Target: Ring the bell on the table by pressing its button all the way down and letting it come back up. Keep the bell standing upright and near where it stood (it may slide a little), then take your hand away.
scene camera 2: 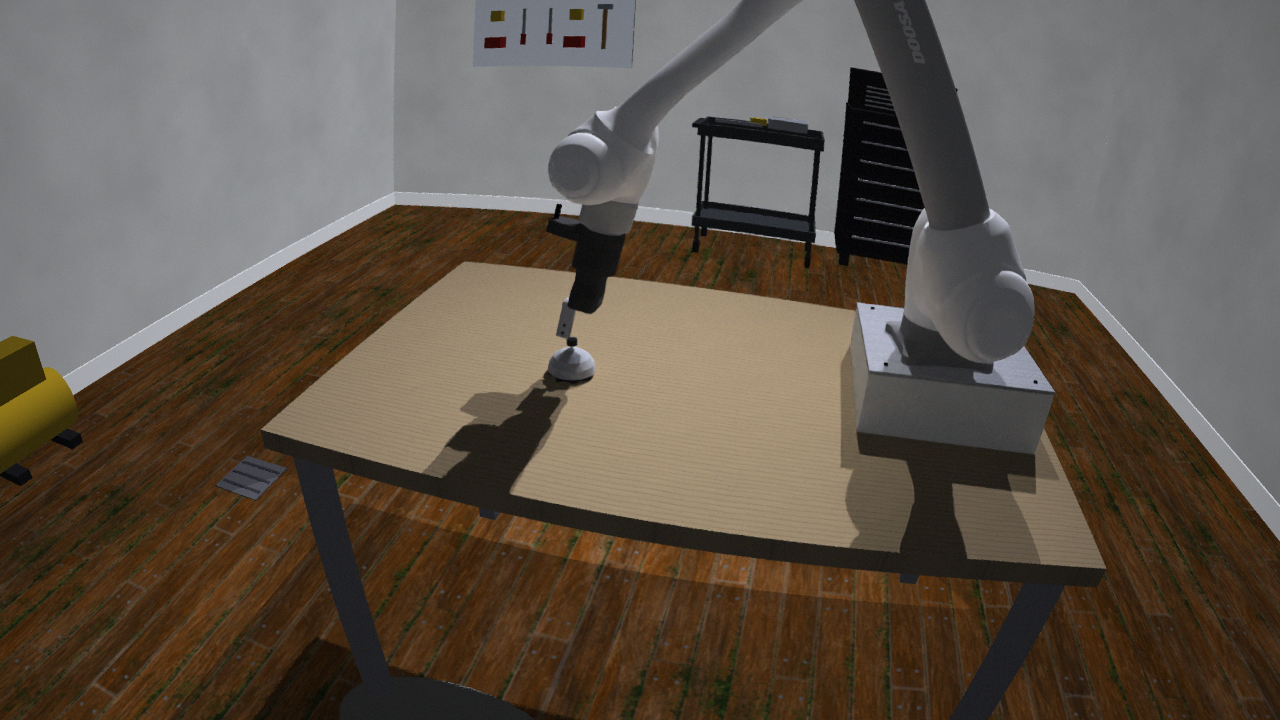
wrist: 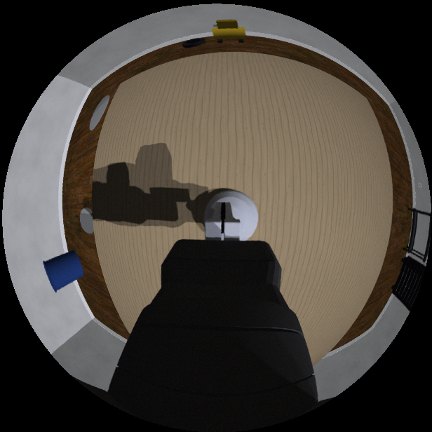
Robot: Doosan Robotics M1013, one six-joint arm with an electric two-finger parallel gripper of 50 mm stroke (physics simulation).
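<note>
The bell stands upright on the table, a light dome with a small dark button on top in the scene view. My gripper is shut and empty. Its fingertips are just above the button, very slightly to its left in the scene view; whether they touch it I cannot tell. In the wrist view the fingers overlap the dome and hide the button.
The robot's base stands on a white block at the right of the table. Behind the table are a black cart and a dark drawer cabinet. A blue bin shows at the left of the wrist view.
</note>
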